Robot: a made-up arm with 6 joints.
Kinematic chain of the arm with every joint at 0, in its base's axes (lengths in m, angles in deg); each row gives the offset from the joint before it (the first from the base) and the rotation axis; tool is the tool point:
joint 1: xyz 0 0 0.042 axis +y
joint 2: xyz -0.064 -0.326 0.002 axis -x
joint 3: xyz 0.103 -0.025 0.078 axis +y
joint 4: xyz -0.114 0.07 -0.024 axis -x
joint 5: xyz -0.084 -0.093 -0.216 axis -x
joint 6: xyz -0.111 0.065 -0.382 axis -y
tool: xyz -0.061 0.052 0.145
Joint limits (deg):
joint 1: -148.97..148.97
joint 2: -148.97..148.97
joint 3: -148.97..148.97
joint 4: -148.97..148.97
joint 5: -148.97..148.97
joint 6: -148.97..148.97
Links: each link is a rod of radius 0.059 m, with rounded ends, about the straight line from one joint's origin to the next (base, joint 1, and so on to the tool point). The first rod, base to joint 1, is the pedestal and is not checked.
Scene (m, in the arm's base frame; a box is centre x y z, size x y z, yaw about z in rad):
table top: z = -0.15
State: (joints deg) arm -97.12 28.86 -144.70 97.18 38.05 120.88
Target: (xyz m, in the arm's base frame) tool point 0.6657 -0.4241 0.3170
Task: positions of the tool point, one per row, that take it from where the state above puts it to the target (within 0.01 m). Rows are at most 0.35 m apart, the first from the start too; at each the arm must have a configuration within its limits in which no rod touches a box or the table.
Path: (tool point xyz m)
1: 0.3754 -0.9576 0.2000
2: 0.5834 -0.7268 0.2472
3: 0.6657 -0.4240 0.3170

